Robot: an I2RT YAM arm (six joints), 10 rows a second.
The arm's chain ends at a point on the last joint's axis. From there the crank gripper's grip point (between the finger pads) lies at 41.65 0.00 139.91 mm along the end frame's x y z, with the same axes.
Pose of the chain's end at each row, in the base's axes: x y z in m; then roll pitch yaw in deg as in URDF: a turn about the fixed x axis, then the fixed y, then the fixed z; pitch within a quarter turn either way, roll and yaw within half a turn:
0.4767 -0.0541 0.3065 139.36 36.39 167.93
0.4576 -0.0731 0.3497 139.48 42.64 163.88
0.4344 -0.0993 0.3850 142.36 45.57 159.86
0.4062 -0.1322 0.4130 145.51 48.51 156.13
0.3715 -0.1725 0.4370 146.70 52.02 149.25
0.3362 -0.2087 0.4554 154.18 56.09 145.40
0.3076 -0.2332 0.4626 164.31 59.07 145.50
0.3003 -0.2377 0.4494 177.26 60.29 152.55
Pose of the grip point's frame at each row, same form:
0.5246 0.0288 0.1963 139.36 36.39 167.93
0.5226 0.0027 0.2432 139.48 42.64 163.88
0.5107 -0.0363 0.2777 142.36 45.57 159.86
0.4920 -0.0835 0.3054 145.51 48.51 156.13
0.4680 -0.1405 0.3322 146.70 52.02 149.25
0.4377 -0.2047 0.3506 154.18 56.09 145.40
0.4066 -0.2553 0.3576 164.31 59.07 145.50
0.3928 -0.2782 0.3440 177.26 60.29 152.55

